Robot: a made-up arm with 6 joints.
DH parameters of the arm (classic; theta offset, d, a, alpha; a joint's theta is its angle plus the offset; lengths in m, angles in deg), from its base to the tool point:
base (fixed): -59.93 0 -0.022 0
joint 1: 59.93 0.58 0.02 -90
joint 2: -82.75 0 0.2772 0
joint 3: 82.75 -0.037 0.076 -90
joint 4: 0 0.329 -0.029 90
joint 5: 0 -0.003 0.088 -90
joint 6: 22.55 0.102 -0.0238 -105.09
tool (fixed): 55.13 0.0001 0 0
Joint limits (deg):
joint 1: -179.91..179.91
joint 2: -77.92..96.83
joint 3: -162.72..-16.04
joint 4: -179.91..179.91
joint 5: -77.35..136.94
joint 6: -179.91..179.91
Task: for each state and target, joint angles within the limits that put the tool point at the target. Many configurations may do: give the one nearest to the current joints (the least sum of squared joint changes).
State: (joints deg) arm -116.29 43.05 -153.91 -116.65 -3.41 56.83
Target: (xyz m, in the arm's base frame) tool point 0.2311 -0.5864 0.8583
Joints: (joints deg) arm -69.66 48.70 -151.59 -113.56 -7.28 58.24
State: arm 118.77 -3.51 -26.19 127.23 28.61 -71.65
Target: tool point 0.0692 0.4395 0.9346
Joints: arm 80.34 -16.43 -74.55 130.52 31.00 -70.02
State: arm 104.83 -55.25 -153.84 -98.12 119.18 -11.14
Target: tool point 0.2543 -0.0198 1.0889
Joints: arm 129.28 -48.67 -128.29 -80.94 136.94 -9.07
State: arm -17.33 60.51 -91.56 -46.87 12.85 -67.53
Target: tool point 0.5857 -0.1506 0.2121
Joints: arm -11.71 91.72 -124.42 -47.83 18.17 -74.17
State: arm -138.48 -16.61 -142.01 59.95 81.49 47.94
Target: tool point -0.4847 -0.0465 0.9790
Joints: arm -179.91 5.13 -113.10 44.77 86.11 45.29
